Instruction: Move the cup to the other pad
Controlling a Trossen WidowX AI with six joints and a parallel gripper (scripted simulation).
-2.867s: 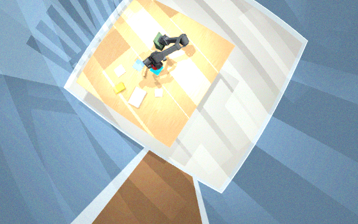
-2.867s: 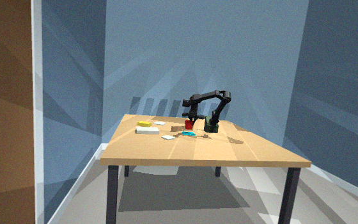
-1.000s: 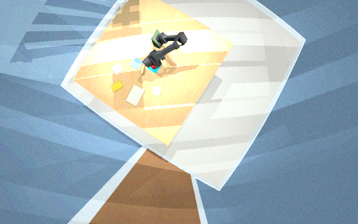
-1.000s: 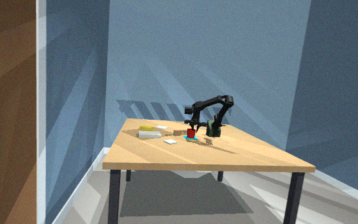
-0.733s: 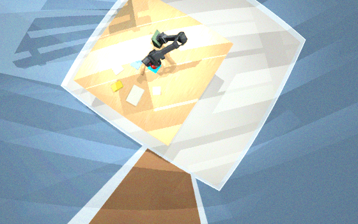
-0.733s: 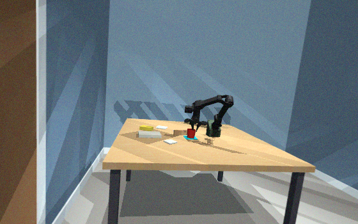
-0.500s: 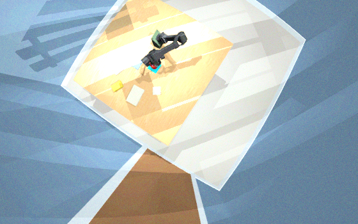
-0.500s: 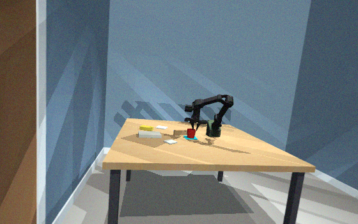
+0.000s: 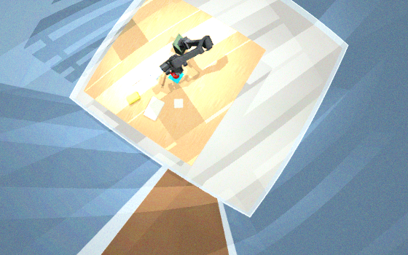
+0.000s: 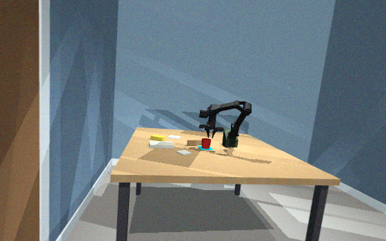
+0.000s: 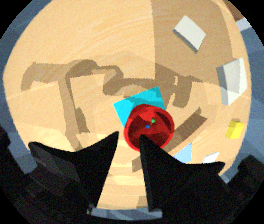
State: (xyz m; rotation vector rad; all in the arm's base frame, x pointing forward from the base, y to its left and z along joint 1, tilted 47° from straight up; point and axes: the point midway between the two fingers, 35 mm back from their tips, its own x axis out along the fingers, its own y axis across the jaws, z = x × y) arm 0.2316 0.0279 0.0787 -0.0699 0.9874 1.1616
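The red cup is 5 cm below my gripper tip, 2 cm to the right of it and 2 cm ahead of it. The rest, counted from my gripper tip: cyan pad 9 cm below, 3 cm ahead, 2 cm to the right; then long white block 37 cm ahead, 7 cm below, 6 cm to the right; then pale blue pad 21 cm to the right, 9 cm below, 7 cm ahead.
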